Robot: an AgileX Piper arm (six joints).
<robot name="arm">
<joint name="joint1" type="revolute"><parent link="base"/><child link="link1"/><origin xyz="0.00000 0.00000 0.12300"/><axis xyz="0 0 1"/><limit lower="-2.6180" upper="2.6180"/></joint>
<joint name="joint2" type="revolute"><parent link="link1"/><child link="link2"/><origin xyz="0.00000 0.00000 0.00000"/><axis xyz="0 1 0"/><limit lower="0.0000" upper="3.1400"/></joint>
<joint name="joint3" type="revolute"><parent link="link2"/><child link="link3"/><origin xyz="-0.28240 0.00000 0.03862"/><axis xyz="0 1 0"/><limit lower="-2.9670" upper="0.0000"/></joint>
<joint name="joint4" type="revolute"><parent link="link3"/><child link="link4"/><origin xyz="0.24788 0.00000 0.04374"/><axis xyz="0.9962 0 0.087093"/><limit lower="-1.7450" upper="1.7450"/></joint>
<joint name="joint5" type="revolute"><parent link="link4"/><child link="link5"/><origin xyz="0.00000 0.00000 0.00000"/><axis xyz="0 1 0"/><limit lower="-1.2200" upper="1.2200"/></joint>
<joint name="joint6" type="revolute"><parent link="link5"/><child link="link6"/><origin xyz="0.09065 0.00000 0.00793"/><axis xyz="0.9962 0 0.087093"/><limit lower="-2.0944" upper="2.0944"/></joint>
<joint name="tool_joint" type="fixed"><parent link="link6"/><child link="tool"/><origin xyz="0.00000 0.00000 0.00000" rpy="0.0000 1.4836 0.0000"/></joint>
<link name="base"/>
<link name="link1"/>
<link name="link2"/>
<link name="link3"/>
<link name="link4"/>
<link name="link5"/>
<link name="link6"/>
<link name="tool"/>
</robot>
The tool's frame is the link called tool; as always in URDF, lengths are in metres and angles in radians.
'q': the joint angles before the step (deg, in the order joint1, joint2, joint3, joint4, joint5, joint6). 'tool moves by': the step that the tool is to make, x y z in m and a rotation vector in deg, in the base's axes. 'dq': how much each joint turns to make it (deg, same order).
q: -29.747 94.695 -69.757 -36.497 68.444 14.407
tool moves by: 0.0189 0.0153 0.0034 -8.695 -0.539 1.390
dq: 5.864 0.850 0.004 -8.860 0.485 9.210
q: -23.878 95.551 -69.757 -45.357 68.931 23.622
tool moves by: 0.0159 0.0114 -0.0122 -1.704 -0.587 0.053
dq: 3.325 2.543 -0.010 -2.008 -0.003 5.505
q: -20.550 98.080 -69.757 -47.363 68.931 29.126
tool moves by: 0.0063 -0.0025 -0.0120 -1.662 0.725 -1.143
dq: 0.361 2.490 0.011 -2.255 -0.002 3.432
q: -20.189 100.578 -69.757 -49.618 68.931 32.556
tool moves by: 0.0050 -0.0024 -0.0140 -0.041 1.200 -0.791
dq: 0.006 2.518 -0.007 -0.683 -0.199 1.780
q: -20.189 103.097 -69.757 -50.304 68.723 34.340
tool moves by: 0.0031 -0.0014 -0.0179 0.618 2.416 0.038
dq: 0.006 2.649 0.646 -0.508 -0.441 0.744
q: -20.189 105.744 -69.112 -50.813 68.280 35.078
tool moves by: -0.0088 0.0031 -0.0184 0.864 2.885 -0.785
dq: 0.010 0.911 3.466 -0.331 -0.271 1.665
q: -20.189 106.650 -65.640 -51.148 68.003 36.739
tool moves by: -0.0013 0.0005 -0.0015 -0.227 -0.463 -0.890
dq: 0.004 -0.002 0.409 0.005 0.009 1.282
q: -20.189 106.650 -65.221 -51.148 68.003 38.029
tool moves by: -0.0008 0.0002 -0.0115 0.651 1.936 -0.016
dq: -0.005 1.527 0.773 -0.131 -0.128 0.247
